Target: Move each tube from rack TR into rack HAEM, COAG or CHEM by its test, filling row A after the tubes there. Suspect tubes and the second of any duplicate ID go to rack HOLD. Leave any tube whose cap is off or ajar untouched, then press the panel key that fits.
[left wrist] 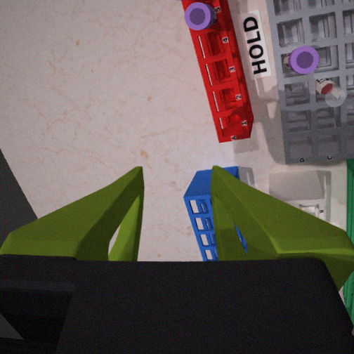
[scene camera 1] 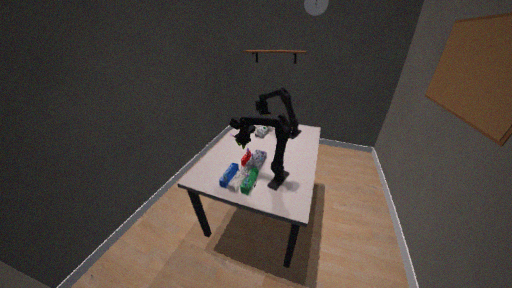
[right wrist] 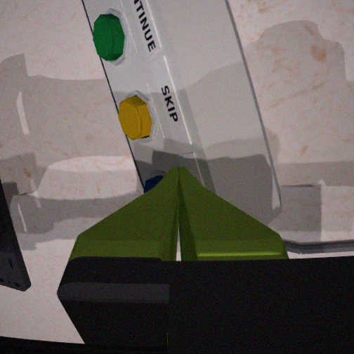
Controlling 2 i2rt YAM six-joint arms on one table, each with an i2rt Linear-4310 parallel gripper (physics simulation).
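Pixels of known places: left gripper, between the fingertips: [scene camera 1: 241, 147]; left arm's base, origin of its link: [scene camera 1: 278, 179]; right arm's base, origin of its link: [scene camera 1: 294, 134].
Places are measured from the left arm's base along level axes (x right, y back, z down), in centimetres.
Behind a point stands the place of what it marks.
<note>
In the left wrist view the grey rack TR [left wrist: 312, 91] holds a purple-capped tube [left wrist: 303, 60] and a tube with a red top [left wrist: 324, 86] whose clear cap [left wrist: 335, 97] sits off to one side. The red rack HOLD [left wrist: 221, 70] holds a purple-capped tube [left wrist: 198, 15] at its far end. My left gripper [left wrist: 180, 169] hangs part open and empty above the table beside the blue rack [left wrist: 205, 211]. My right gripper [right wrist: 181, 170] is shut and empty, its tips over the key panel [right wrist: 182, 105], just at a blue key [right wrist: 152, 182] that is mostly hidden. The yellow SKIP key [right wrist: 135, 117] and green CONTINUE key [right wrist: 109, 36] lie beyond.
In the scene view the blue [scene camera 1: 228, 174] @(z -8.8, x -23.2, y -26.4 cm), clear [scene camera 1: 238, 179] @(z -5.7, x -19.8, y -19.2 cm) and green [scene camera 1: 249, 180] @(z -8.9, x -19.7, y -11.6 cm) racks stand side by side near the table's front edge, with the red [scene camera 1: 246, 156] @(z -5.7, x 3.0, y -30.5 cm) and grey [scene camera 1: 258, 158] @(z -9.3, x 3.1, y -17.4 cm) racks behind. The panel [scene camera 1: 262, 131] @(z -6.8, x 43.8, y -42.9 cm) sits at the back by the arm bases.
</note>
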